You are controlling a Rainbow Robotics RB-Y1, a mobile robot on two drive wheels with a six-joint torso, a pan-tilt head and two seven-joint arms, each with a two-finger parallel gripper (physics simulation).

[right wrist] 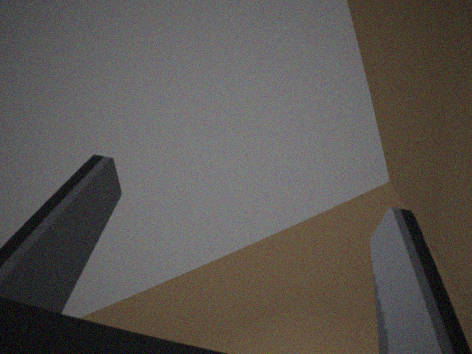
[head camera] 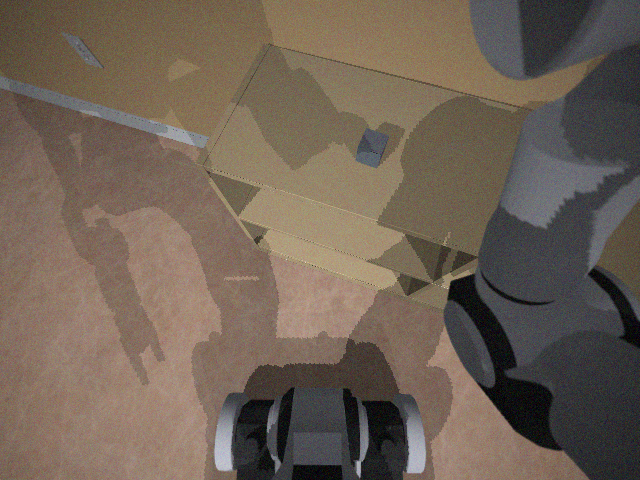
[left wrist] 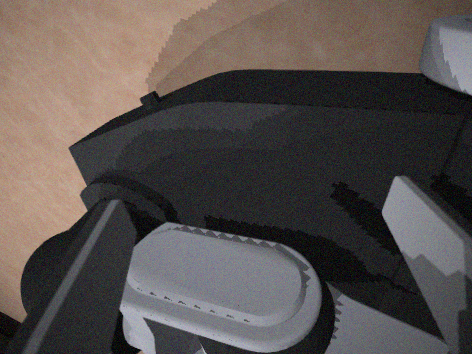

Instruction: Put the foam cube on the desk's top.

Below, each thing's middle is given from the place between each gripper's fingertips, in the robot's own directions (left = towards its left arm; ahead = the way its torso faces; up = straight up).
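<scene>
My left hand is 84 cm short of the grey foam cube (head camera: 372,145), and it's 29 cm below the cube and 36 cm to the left of it. My right hand, though, is 15 cm short of that cube, 3 cm to the left of it and 68 cm above it.
</scene>
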